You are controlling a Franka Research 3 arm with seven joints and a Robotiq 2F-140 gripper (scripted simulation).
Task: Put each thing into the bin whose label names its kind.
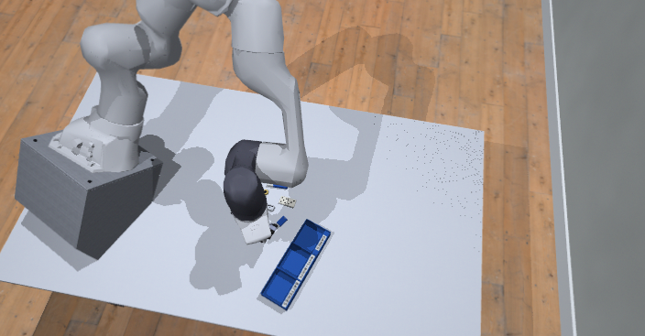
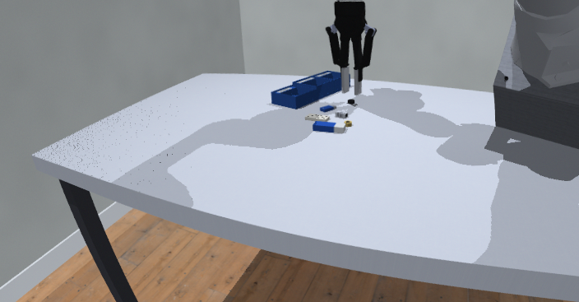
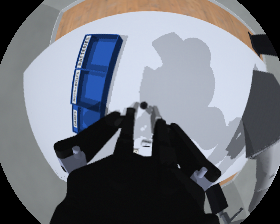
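The black disc lies 6 cm below my hand. From my hand the other things lie so: grey block: 10 cm to the left, 5 cm below, 2 cm behind; cream domino: 14 cm to the left, 6 cm below, 3 cm ahead; blue block: 7 cm to the left, 6 cm below, 3 cm ahead.
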